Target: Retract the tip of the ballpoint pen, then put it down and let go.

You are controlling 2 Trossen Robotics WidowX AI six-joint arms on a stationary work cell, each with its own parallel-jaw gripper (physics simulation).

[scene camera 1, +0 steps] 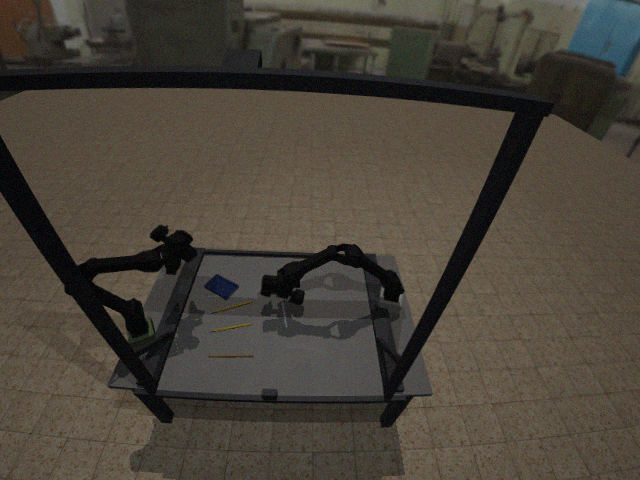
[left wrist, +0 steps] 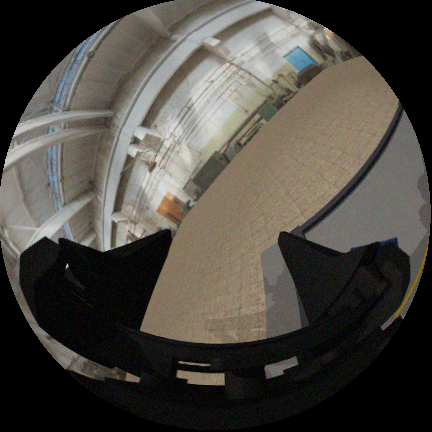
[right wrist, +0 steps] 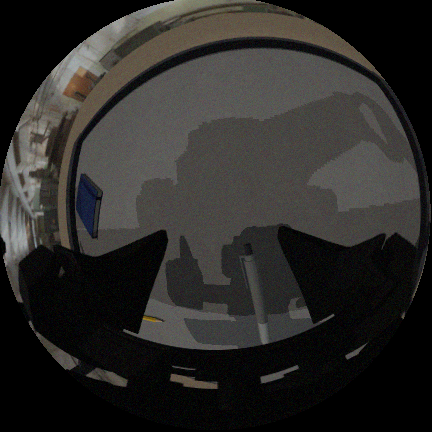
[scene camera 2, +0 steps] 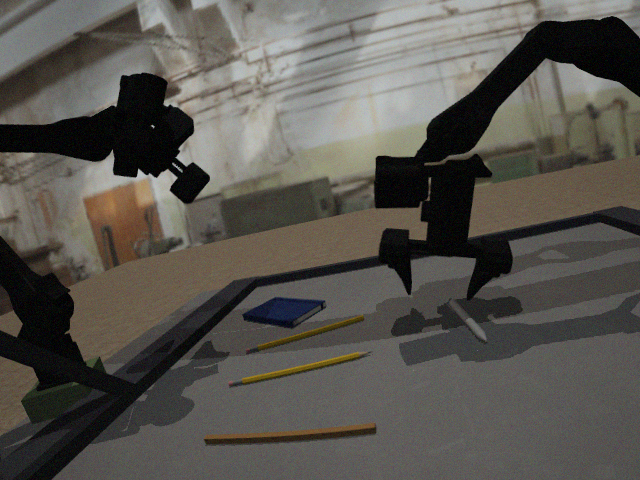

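Where they show: left gripper, fingertip midpoint: (left wrist: 226,236) (scene camera 2: 174,163); right gripper, fingertip midpoint: (scene camera 1: 279,298) (right wrist: 223,234) (scene camera 2: 438,296); left arm's base, link origin: (scene camera 1: 139,329); right arm's base, link origin: (scene camera 1: 391,295).
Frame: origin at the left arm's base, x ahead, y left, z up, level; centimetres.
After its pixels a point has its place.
A grey-white pen (scene camera 1: 284,314) @(x 56.9, y -19.0, z -3.0 cm) (scene camera 2: 467,321) @(x 56.1, y -20.4, z -3.1 cm) (right wrist: 256,287) @(x 58.5, y -15.6, z -2.8 cm) lies flat on the table at the right of the pencils. In the right wrist view its dark button end and clip point away from the gripper's base, between the fingers' outlines. Its tip end is too small to judge. My right gripper (scene camera 2: 439,296) @(x 58.8, y -10.3, z -2.8 cm) (right wrist: 223,234) @(x 58.8, y -10.3, z -2.8 cm) is open and empty, pointing down just above the pen's button end, with the fingertips apart on either side. My left gripper (left wrist: 226,236) @(x 25.9, y 17.7, z 28.3 cm) is open and empty, raised over the table's left edge, far from the pen.
A blue notebook (scene camera 1: 221,286) @(x 37.9, y 9.0, z -2.8 cm) (scene camera 2: 284,311) @(x 37.9, y 7.3, z -2.8 cm) (right wrist: 89,205) @(x 41.1, y 6.2, z -2.8 cm) lies at the back left. Two yellow pencils (scene camera 2: 305,334) @(x 38.3, y -4.3, z -3.5 cm) (scene camera 2: 299,368) @(x 34.5, y -14.2, z -3.4 cm) and an orange stick (scene camera 1: 230,355) @(x 29.4, y -26.1, z -3.3 cm) (scene camera 2: 290,434) @(x 30.1, y -26.7, z -3.3 cm) lie left of the pen. Dark frame posts (scene camera 1: 467,248) @(x 71.5, y -70.4, z 71.7 cm) stand at the table's sides.
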